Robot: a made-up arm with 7 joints. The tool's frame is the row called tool. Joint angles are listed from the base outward.
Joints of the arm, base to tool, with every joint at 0 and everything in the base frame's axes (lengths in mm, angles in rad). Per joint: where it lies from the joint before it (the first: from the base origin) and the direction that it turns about. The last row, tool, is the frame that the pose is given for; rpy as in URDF.
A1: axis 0.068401 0.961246 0.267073 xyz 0 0 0
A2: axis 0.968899 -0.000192 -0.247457 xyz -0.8 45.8 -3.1
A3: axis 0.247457 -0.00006 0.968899 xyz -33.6 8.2 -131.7
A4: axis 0.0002 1 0.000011 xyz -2.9 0 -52
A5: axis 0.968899 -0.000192 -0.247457 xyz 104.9 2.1 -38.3
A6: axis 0.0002 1 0.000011 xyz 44.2 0 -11.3
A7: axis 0.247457 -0.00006 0.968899 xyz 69.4 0 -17.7
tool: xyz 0 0 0 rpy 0 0.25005 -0.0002
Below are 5 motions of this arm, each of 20 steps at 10 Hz.
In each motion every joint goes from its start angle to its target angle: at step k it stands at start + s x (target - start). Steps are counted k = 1, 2, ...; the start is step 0. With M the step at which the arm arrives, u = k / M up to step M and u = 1 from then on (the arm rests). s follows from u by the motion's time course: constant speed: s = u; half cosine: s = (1 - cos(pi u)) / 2; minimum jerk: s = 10 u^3 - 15 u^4 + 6 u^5.
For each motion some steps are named. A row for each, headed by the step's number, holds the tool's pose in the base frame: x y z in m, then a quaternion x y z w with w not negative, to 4 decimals.
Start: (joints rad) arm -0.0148 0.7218 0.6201 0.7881 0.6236 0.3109 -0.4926
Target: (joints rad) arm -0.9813 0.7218 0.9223 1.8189 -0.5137 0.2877 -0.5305
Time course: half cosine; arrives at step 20
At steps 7, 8, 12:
7: 0.0955 0.3564 -0.2567 0.0647 0.5447 0.1954 0.8130
8: 0.1073 0.3498 -0.2635 -0.0008 0.5137 0.2011 0.8340
12: 0.1699 0.3051 -0.2823 -0.2816 0.3645 0.1947 0.8660

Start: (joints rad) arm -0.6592 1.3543 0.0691 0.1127 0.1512 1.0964 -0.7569
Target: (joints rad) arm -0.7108 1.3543 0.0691 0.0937 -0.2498 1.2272 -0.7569
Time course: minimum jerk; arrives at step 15
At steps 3, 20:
3: 0.2424 0.2891 0.0446 0.3586 0.3983 0.1419 0.8322
20: 0.2481 0.2781 0.0309 0.2115 0.4073 0.0246 0.8881

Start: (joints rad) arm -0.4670 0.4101 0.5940 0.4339 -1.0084 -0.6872 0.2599
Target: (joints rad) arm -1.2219 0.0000 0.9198 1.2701 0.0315 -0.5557 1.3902
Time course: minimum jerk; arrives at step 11
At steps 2, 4, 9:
2: 0.2255 0.2666 -0.1543 -0.3195 -0.3288 0.4965 0.7370
4: 0.2595 0.2421 -0.1722 -0.3373 -0.2303 0.5948 0.6923
9: 0.3722 0.0600 -0.1777 -0.2660 0.1119 0.7239 0.6267

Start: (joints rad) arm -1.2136 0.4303 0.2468 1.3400 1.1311 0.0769 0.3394
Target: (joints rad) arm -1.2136 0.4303 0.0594 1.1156 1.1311 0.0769 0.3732
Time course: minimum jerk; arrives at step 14
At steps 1, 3, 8, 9, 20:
1: 0.3805 0.1552 -0.1622 0.6019 0.1238 0.1591 0.7727
3: 0.3819 0.1544 -0.1591 0.6066 0.1151 0.1609 0.7700
8: 0.3927 0.1434 -0.1329 0.6428 0.0388 0.1725 0.7454
9: 0.3946 0.1402 -0.1273 0.6495 0.0218 0.1742 0.7398
20: 0.3980 0.1329 -0.1164 0.6621 -0.0129 0.1766 0.7282

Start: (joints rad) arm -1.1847 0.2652 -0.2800 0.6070 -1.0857 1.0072 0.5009
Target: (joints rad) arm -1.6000 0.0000 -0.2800 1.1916 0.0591 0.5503 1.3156
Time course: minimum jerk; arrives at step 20
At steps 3, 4, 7, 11, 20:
3: 0.3531 -0.0395 -0.1131 -0.0455 0.4294 -0.0985 0.8966
4: 0.3559 -0.0404 -0.1127 -0.0308 0.4223 -0.0761 0.9027
7: 0.3700 -0.0456 -0.1087 0.0531 0.3718 0.0485 0.9255
11: 0.3909 -0.0590 -0.0930 0.2120 0.2153 0.2738 0.9131
20: 0.4019 -0.0824 -0.0659 0.3420 -0.0411 0.4566 0.8203

